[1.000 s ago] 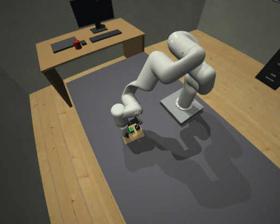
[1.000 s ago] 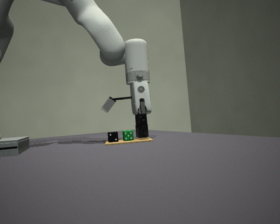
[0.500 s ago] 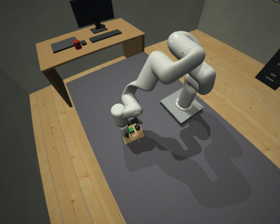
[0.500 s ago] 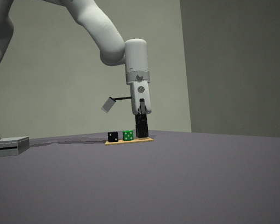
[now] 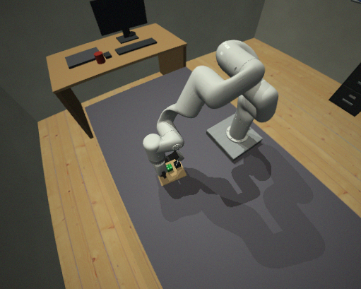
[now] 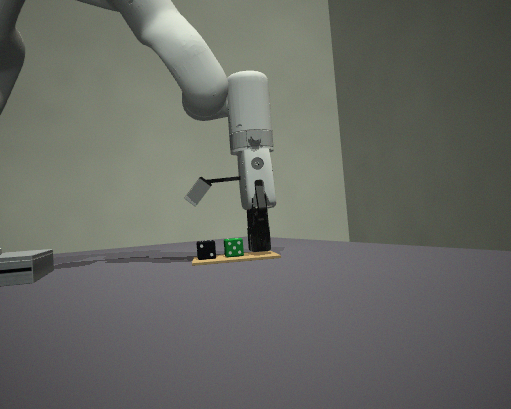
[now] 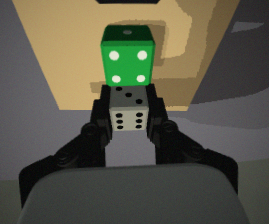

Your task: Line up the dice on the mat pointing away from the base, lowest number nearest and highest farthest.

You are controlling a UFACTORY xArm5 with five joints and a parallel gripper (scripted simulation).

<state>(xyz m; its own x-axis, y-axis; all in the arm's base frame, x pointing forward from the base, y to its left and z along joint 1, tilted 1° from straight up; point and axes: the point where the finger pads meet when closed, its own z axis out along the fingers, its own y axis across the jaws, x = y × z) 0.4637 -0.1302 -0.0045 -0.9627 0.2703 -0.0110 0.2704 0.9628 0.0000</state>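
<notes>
My hand is 1 cm above the white die. From my hand the other things lie so: tan mat (4 cm behind, 1 cm to the left, 3 cm below); then green die (4 cm behind, 1 cm to the left, 1 cm below); then black die (9 cm behind, 2 cm to the left, 1 cm below).
</notes>
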